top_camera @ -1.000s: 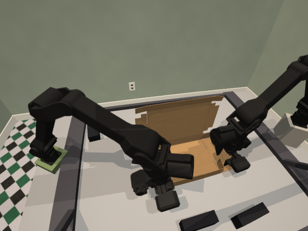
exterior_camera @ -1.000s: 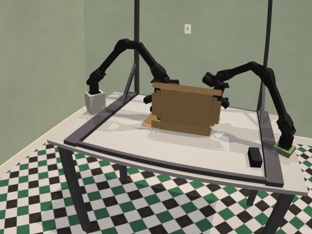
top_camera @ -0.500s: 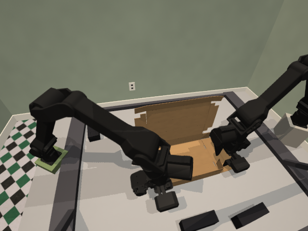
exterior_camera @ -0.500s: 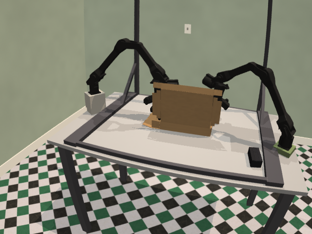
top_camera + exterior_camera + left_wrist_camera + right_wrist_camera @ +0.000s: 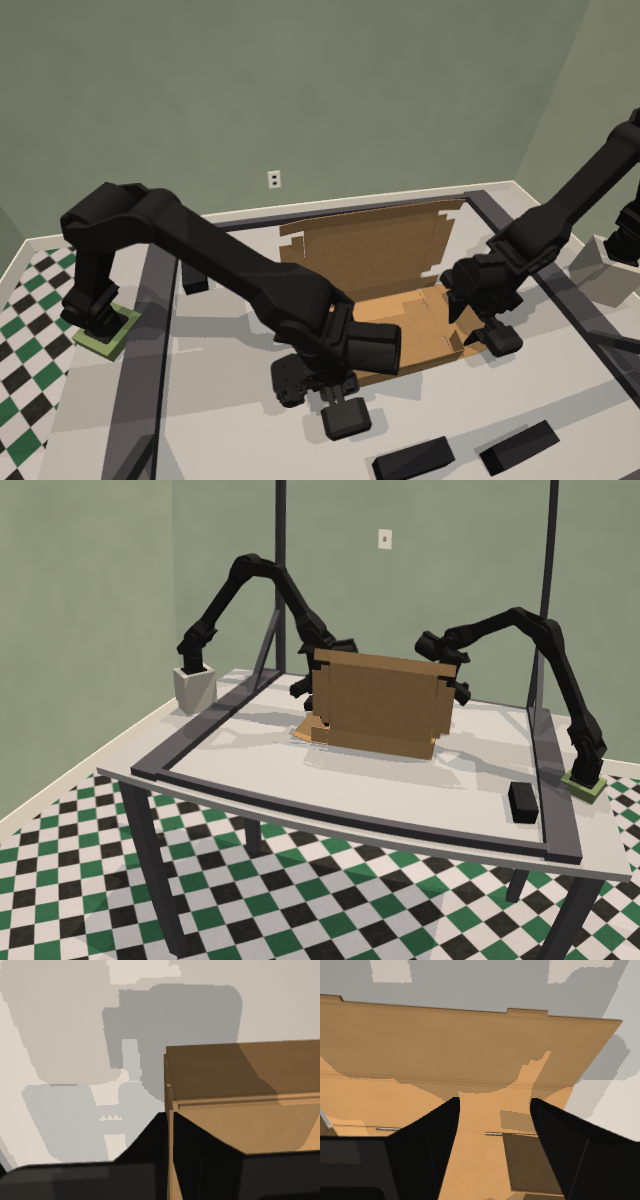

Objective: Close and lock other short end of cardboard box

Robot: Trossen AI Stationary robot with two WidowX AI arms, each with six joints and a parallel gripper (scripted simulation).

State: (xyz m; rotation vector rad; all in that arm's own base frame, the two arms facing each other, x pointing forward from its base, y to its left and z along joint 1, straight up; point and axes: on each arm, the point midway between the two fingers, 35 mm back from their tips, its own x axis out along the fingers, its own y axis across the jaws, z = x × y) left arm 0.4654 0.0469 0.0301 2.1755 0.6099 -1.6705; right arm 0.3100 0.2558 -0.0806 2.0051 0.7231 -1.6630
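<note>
Right now my right hand is 3 cm to the right of the corner flap, 3 cm past it and 1 cm above it.
</note>
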